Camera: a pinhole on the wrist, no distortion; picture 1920 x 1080 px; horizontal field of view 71.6 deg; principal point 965.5 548.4 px. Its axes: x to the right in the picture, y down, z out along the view. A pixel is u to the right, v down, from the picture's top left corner.
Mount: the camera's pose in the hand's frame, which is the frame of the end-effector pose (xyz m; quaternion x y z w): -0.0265 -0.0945 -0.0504 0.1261 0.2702 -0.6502 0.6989
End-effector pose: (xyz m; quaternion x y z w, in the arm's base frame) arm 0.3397 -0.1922 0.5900 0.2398 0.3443 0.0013 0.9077
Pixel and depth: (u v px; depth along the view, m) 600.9 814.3 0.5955
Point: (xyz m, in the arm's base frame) 0.7794 -0.6036 0.6716
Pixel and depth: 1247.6 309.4 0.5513
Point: 0.4790 -0.7867 0.6077
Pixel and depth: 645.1 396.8 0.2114
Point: 0.4057 -0.4076 0.6213
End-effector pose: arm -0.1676 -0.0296 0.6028 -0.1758 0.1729 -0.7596 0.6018
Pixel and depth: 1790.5 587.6 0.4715
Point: -0.6042 0.0001 1.0417
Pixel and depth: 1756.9 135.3 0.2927
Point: -0.4503 0.1023 0.8908
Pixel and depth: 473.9 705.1 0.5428
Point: -0.1398 -0.1571 1.1419
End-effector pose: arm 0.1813 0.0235 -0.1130 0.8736 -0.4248 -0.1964 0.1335
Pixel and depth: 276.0 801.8 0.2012
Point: 0.2106 0.0358 -0.3147
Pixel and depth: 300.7 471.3 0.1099
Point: 0.2174 0.0912 -0.2164
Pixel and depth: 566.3 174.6 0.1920
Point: 0.1982 0.1373 -0.2971
